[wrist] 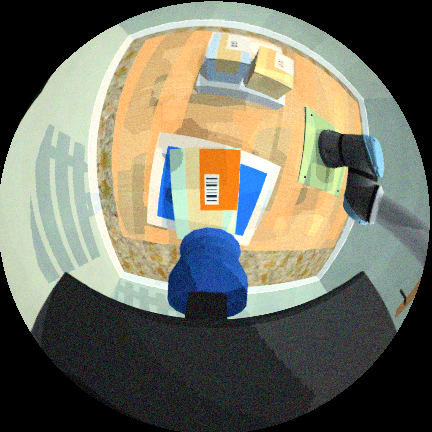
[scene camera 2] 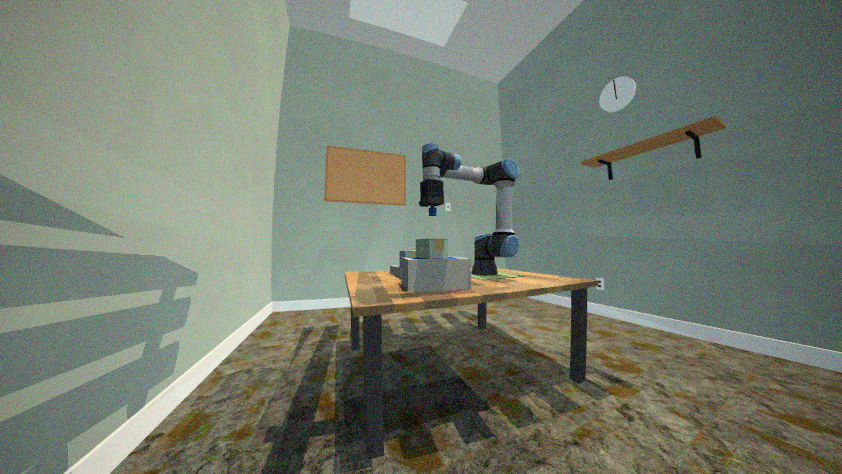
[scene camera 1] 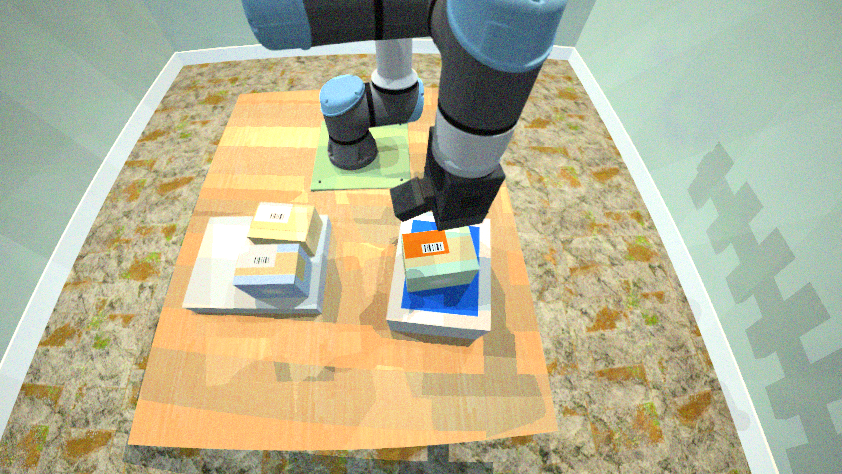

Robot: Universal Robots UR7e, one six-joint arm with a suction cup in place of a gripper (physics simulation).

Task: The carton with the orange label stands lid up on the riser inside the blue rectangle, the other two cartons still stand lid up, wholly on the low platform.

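Frame: origin at the arm's base, x right, y ahead, z up, level; metres.
Where they show: hand, its tool point: (wrist: 209,253) (scene camera 2: 432,215); arm's base, origin of its link: (wrist: 329,148) (scene camera 2: 484,273) (scene camera 1: 352,151).
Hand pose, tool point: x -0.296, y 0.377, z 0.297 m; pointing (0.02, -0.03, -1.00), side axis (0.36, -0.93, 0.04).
Things, the pixels of their top centre, and the offset from my tool point.
- orange-label carton, centre of its top: (wrist: 204,197) (scene camera 1: 439,251) (scene camera 2: 431,239) dz -0.102, dx +0.001, dy +0.008 m
- blue rectangle, centre of its top: (wrist: 208,193) (scene camera 1: 443,264) dz -0.184, dx -0.014, dy -0.001 m
- riser, centre of its top: (wrist: 208,193) (scene camera 1: 443,264) (scene camera 2: 433,257) dz -0.184, dx -0.014, dy -0.001 m
- blue-and-tan carton, centre of its top: (scene camera 1: 265,263) (wrist: 229,45) (scene camera 2: 409,250) dz -0.158, dx +0.338, dy +0.066 m
- yellow-tan carton, centre of its top: (scene camera 1: 280,220) (wrist: 276,63) dz -0.175, dx +0.354, dy -0.042 m
- low platform, centre of its top: (scene camera 1: 257,258) (wrist: 246,57) dz -0.256, dx +0.423, dy +0.028 m
The orange-label carton (scene camera 1: 441,264) (scene camera 2: 431,248) (wrist: 220,190) stands lid up on the blue rectangle (scene camera 1: 441,303) (wrist: 251,190) on top of the riser (scene camera 1: 438,320) (scene camera 2: 438,276) (wrist: 154,200). It hides part of the rectangle's left and back edges. A blue-and-tan carton (scene camera 1: 271,279) (wrist: 227,65) and a yellow-tan carton (scene camera 1: 282,226) (wrist: 272,75) stand lid up, close together on the low platform (scene camera 1: 212,276) (wrist: 235,95). My suction gripper (scene camera 2: 432,214) (wrist: 210,235) is open, holds nothing and hangs clearly above the orange-label carton. Its cup is hidden in scene camera 1.
The arm's base stands on a green plate (scene camera 1: 359,179) (wrist: 310,172) at the back of the wooden table (scene camera 1: 294,406) (scene camera 2: 500,294). The riser and the low platform stand apart. A wall shelf (scene camera 2: 654,143) and a pinboard (scene camera 2: 365,175) are on the walls.
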